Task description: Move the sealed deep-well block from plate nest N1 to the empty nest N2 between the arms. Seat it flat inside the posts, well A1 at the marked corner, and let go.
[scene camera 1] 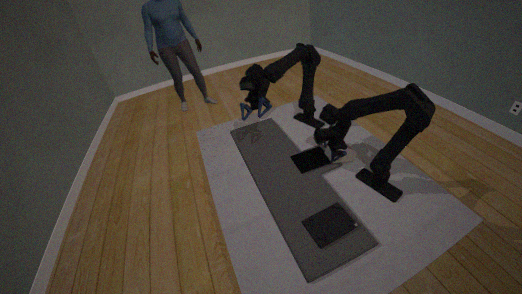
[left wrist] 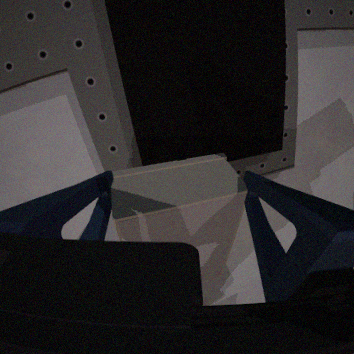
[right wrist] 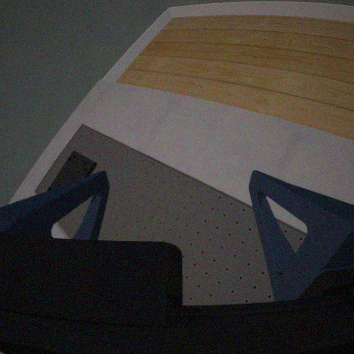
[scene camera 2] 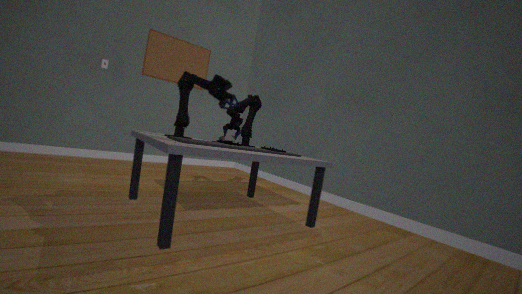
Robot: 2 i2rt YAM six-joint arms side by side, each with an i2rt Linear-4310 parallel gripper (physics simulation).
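Frame: origin at the left arm's base, x left, y back, z up, level; metres.
Where they show: left gripper, fingertip midpoint: (scene camera 1: 329,154) (left wrist: 178,178) (scene camera 2: 229,138); right gripper, fingertip midpoint: (scene camera 1: 250,118) (right wrist: 178,178) (scene camera 2: 236,107); left arm's base at its link origin: (scene camera 1: 378,185); right arm's base at its link origin: (scene camera 1: 308,121).
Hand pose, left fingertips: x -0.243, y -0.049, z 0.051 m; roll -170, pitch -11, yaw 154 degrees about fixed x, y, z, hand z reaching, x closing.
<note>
Things, the pixels of their top centre, and the offset from my left fingertips. Level surfaces: height alone.
- sealed deep-well block at its top centre: (left wrist: 187,272) (scene camera 1: 341,146) (scene camera 2: 227,134) dx +0.025, dy +0.056, dz +0.026 m
- Nest N1 at its top centre: (right wrist: 64,177) (scene camera 1: 330,221) dx +0.232, dy -0.254, dz -0.017 m
- grey perforated plate at its surface level: dz -0.039 m
- pale table at its surface level: dz -0.051 m
The sealed deep-well block (left wrist: 175,187) (scene camera 2: 223,138) is pale and boxy. My left gripper (scene camera 1: 334,155) (scene camera 2: 231,135) (left wrist: 178,178) is shut on it, with one blue finger at each side. In the left wrist view, black nest N2 (left wrist: 200,75) (scene camera 1: 310,159) shows beyond the block, whose far edge overlaps the nest's near edge. The block's height over the nest and well A1 cannot be made out. Nest N1 (scene camera 1: 330,225) (right wrist: 72,171) holds no block. My right gripper (scene camera 1: 253,116) (scene camera 2: 230,103) (right wrist: 178,178) is open and empty, high above the far end of the perforated plate.
The grey perforated plate (scene camera 1: 265,175) (right wrist: 165,190) lies on the pale table (scene camera 1: 225,200) (right wrist: 210,110). The right arm (scene camera 1: 309,75) stands beyond the left arm (scene camera 1: 420,107) in scene camera 1. A person (scene camera 1: 170,30) stands behind the table's far end.
</note>
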